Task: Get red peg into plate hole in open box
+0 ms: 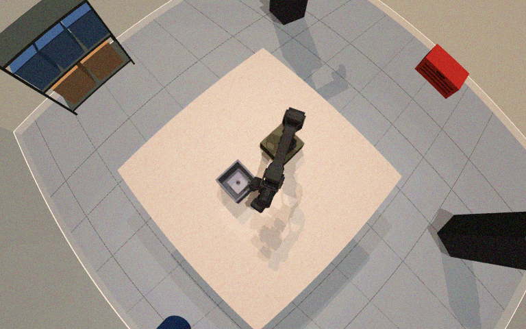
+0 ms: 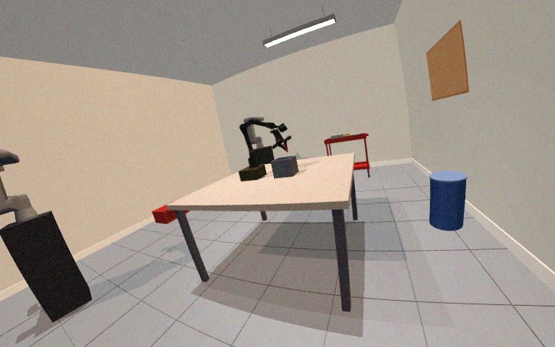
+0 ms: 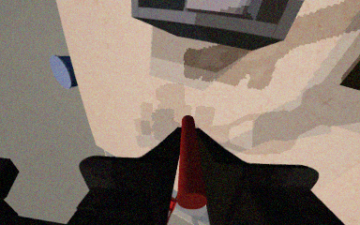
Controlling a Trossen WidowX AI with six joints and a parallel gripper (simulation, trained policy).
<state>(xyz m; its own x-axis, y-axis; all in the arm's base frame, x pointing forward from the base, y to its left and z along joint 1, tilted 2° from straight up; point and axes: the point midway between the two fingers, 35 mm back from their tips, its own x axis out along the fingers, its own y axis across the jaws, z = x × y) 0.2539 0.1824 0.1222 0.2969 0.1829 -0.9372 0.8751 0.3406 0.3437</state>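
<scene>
My gripper tip is now 170 mm to the left of the plate, 130 mm above it and 60 mm short of it. The rest, counted from my gripper tip: red peg 20 mm above, 10 mm to the right, 10 mm behind.
</scene>
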